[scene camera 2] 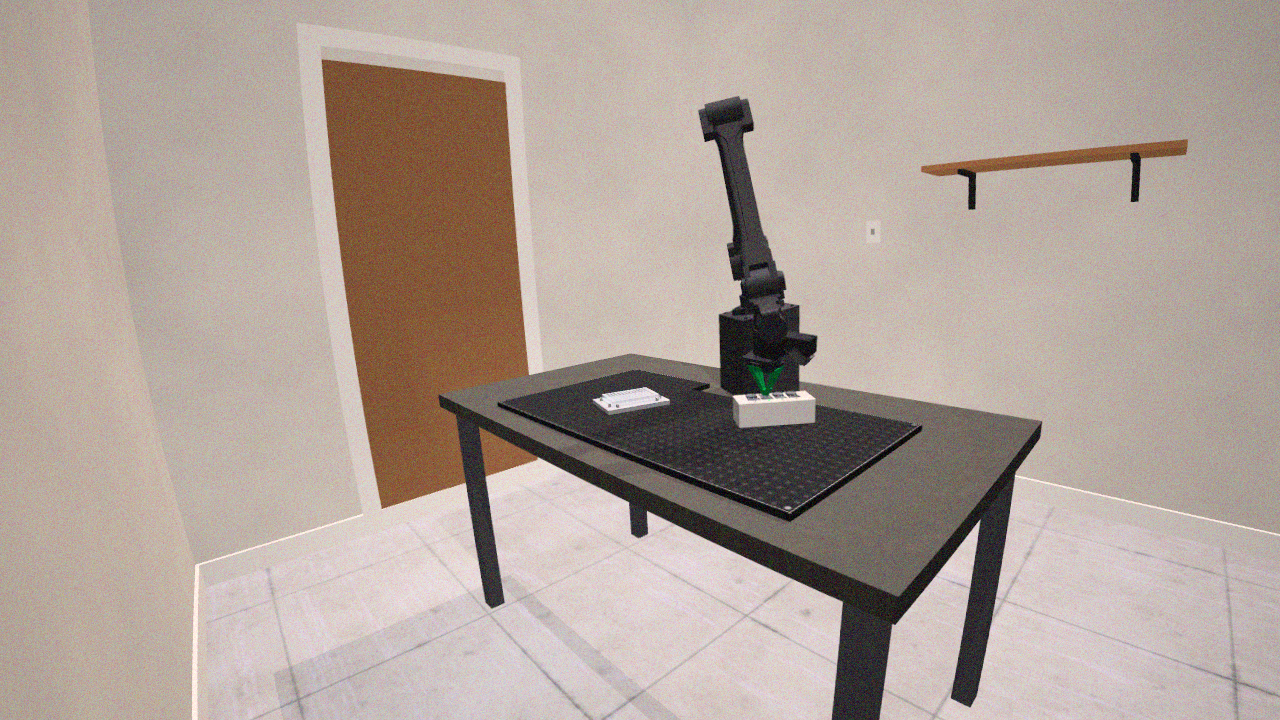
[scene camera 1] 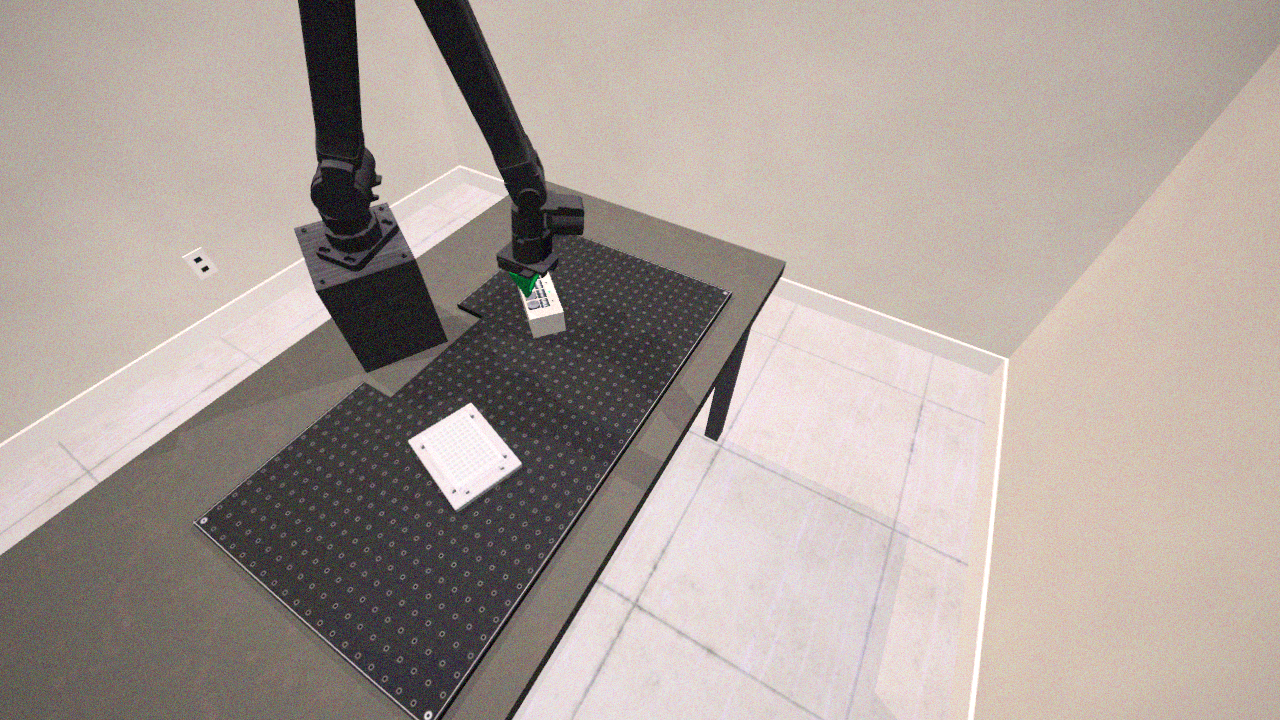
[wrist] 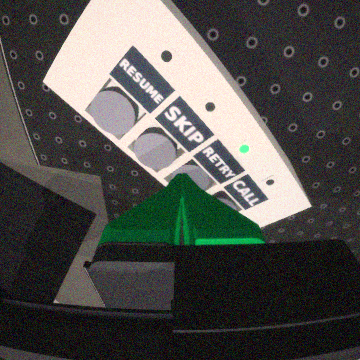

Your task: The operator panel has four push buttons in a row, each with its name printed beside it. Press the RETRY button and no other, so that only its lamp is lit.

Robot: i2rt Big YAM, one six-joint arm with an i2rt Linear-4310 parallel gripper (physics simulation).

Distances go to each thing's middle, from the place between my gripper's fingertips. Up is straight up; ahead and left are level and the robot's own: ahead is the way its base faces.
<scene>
My hand is 1 cm short of the white operator panel (scene camera 2: 797,409), 2 cm to the right of it and 2 cm above it. Round my hand: white square plate (scene camera 1: 466,456) 6 cm ahead, 34 cm to the right, 3 cm below.
</scene>
